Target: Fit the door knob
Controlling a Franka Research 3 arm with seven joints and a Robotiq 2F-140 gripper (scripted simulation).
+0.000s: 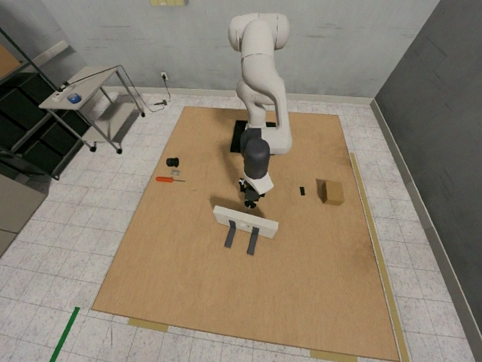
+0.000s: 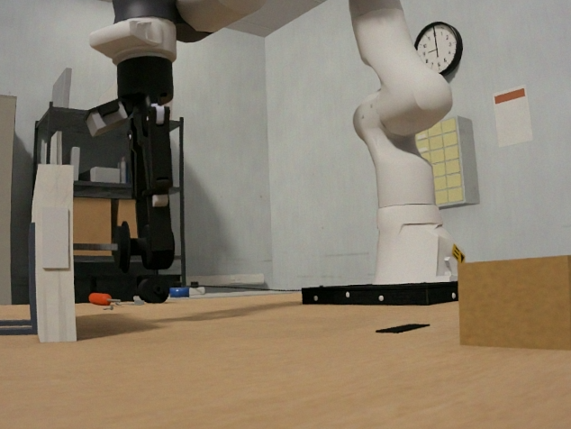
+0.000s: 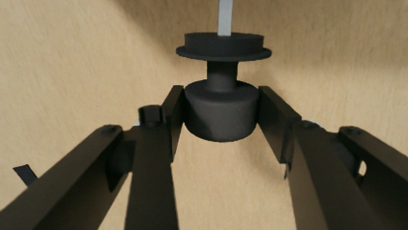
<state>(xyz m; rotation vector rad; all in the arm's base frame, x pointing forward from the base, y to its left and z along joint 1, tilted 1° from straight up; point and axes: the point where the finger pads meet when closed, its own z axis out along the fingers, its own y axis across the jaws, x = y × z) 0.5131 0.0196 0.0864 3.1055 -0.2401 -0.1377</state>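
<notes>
Right now the white wood block is 13 cm ahead of my hand, 3 cm below it and 2 cm to the right of it. The rest, counted from my hand: black flat plate: 29 cm to the left, 12 cm below, 12 cm behind; orange screwdriver: 52 cm to the right, 11 cm below, 10 cm behind; cardboard box: 46 cm to the left, 11 cm behind, 9 cm below.
</notes>
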